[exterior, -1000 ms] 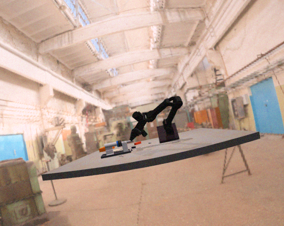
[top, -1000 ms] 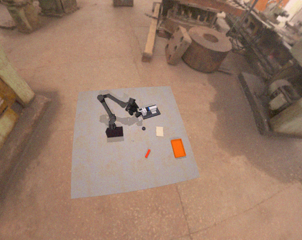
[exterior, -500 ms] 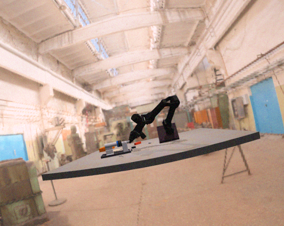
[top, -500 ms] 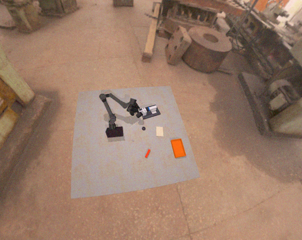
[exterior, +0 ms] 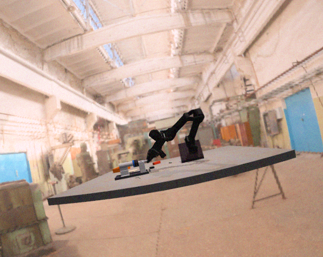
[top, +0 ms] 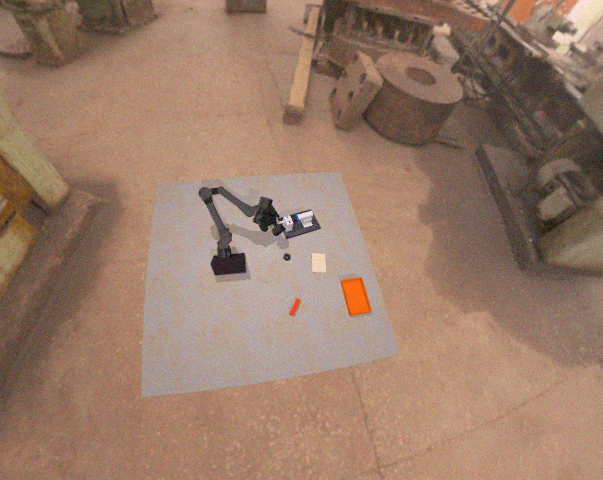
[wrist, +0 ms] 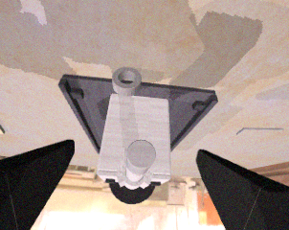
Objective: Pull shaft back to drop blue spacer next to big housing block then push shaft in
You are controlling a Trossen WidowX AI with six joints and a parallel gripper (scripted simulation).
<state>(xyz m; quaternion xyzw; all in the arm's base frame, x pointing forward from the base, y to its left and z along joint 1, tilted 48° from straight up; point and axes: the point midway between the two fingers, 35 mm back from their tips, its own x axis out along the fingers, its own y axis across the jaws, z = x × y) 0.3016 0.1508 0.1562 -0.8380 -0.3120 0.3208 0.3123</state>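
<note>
The shaft lies 40 mm ahead of my gripper tip, 10 mm to the left of it and 10 mm above it. Also, from my gripper tip: black ring 190 mm to the right, 60 mm below, 20 mm ahead; then blue spacer 90 mm ahead, 30 mm to the left, 10 mm above; then cream card 230 mm to the right, 200 mm ahead, 60 mm below.
</note>
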